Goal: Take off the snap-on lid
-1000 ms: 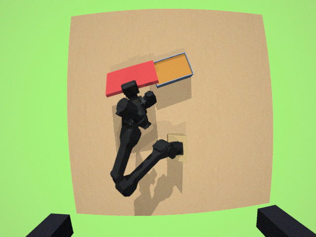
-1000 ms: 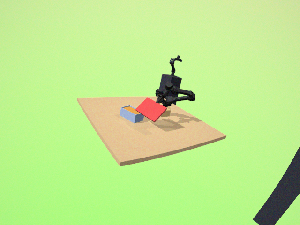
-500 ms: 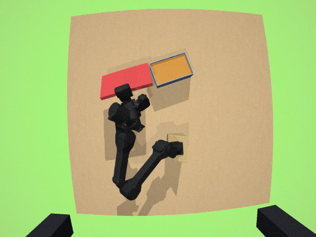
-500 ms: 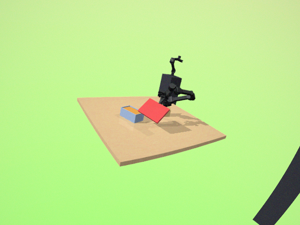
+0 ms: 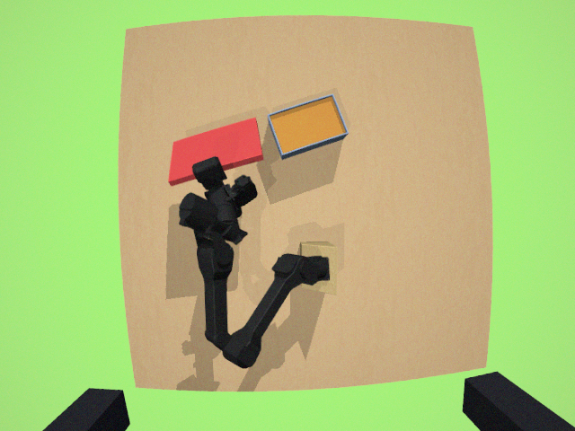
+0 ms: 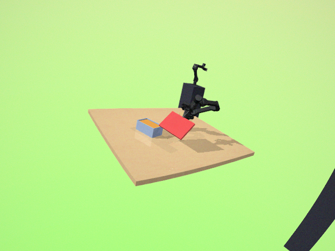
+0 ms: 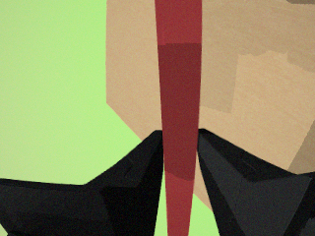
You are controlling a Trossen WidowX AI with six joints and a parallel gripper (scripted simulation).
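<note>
The lid is 6 cm ahead of my gripper tip, 1 cm to the left of it and 5 cm below it. Round my gripper tip: storage box (14 cm ahead, 26 cm to the right, 19 cm below).
</note>
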